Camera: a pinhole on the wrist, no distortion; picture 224 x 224 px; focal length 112.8 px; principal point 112.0 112.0 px. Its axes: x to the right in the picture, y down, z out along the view. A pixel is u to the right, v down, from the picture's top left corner.
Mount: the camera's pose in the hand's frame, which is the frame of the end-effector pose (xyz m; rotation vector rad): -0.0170 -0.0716 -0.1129 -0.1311 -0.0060 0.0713
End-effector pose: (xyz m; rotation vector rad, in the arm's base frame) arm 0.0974 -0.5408 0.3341 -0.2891 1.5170 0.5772
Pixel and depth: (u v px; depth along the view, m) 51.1 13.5 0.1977
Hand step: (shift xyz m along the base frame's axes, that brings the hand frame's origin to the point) 0.2121 -0.1519 0.0786
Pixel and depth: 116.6 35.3 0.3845
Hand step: 0.4028 -0.0726 -0.0444
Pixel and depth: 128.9 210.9 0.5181
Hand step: 0.0539 0.5585 0.0738
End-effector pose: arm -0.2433 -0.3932 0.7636 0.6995 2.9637 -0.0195
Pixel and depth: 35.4 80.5 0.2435
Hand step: 0.1193 -0.1912 -0.1203
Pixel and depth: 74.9 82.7 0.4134
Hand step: 0.1015 -0.1968 -0.2962
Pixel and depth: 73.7 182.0 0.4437
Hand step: 0.3075 0.1263 -0.2685
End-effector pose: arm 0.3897 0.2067 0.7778 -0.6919 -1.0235 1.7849
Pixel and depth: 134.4 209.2 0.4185
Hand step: -0.3716 -0.1296 -0.1755
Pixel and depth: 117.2 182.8 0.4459
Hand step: -0.3427 -0.1771 -0.0855
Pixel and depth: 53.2 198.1 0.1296
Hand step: 0.0186 -0.0939 -0.0301
